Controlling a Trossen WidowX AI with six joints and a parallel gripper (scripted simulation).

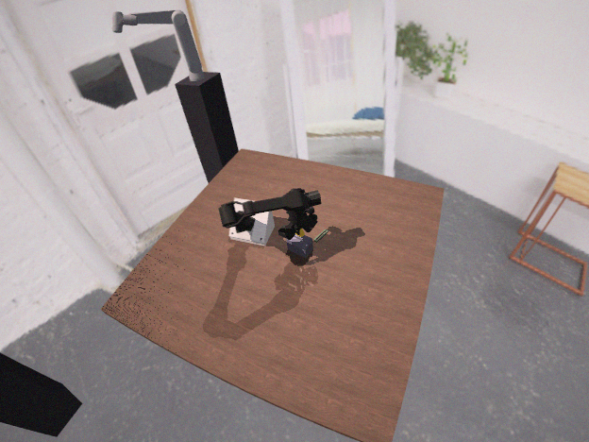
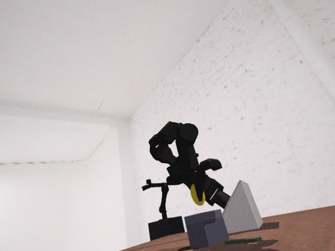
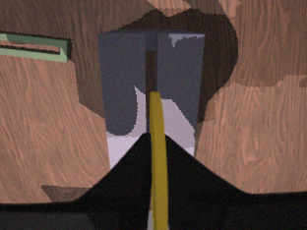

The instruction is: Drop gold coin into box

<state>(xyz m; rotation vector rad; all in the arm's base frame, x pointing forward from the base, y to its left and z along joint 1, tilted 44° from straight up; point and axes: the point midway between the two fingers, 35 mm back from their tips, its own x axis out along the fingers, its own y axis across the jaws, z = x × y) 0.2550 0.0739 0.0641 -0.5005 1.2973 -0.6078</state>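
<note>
Right now the gold coin is 2 cm above my gripper tip.
</note>
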